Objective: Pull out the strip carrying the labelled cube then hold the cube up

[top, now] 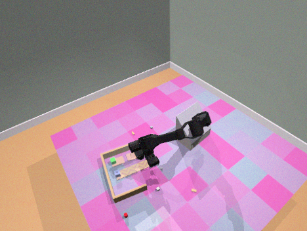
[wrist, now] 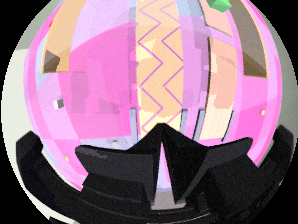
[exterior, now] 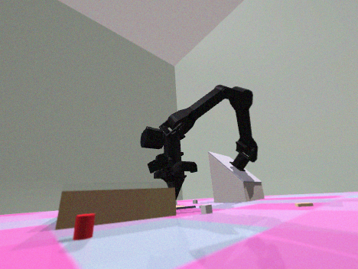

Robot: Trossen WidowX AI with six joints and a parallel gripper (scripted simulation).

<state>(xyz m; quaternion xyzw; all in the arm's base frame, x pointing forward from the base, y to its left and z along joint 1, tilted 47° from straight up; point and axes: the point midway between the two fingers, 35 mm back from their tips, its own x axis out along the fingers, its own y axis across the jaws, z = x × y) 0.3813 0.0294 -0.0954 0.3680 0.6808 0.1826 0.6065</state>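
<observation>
Right now the labelled cube is 200 mm ahead of my gripper tip and 60 mm to the right of it.
</observation>
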